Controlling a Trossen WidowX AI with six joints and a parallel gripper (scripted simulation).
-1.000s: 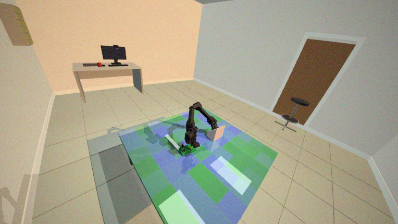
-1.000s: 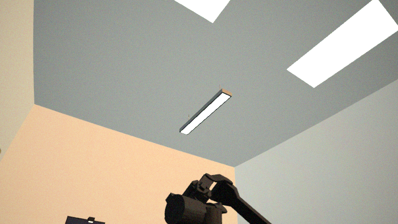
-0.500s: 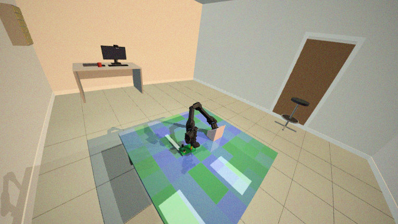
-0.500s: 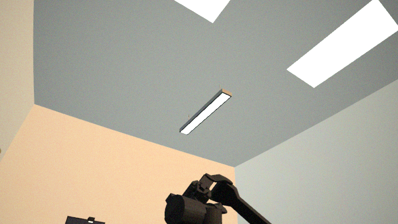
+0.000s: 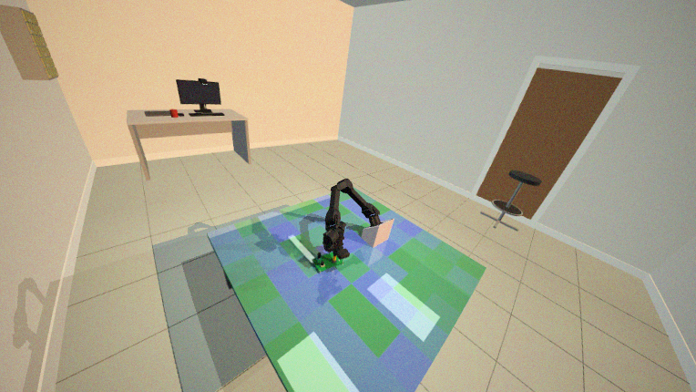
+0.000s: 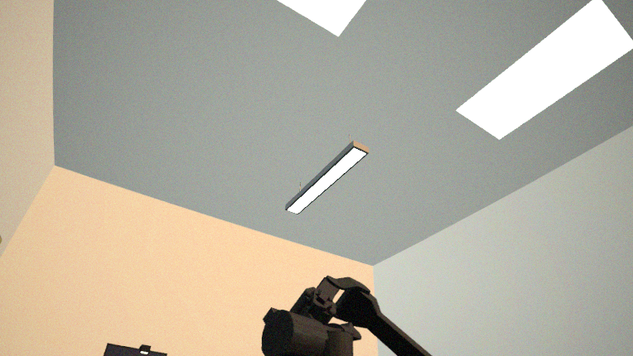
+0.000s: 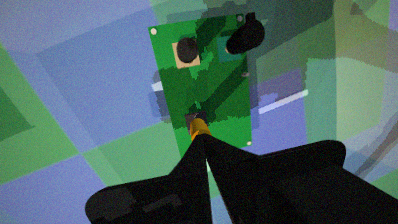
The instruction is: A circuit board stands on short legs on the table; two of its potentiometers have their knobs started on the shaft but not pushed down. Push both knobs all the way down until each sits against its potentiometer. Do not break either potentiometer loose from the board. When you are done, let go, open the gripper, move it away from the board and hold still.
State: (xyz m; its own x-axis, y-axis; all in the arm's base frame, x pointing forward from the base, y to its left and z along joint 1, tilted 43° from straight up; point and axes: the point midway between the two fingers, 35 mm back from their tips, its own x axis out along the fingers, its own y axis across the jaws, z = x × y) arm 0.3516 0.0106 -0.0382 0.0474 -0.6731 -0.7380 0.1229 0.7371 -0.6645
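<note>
My gripper tip is 20 mm above the orange knob.
</note>
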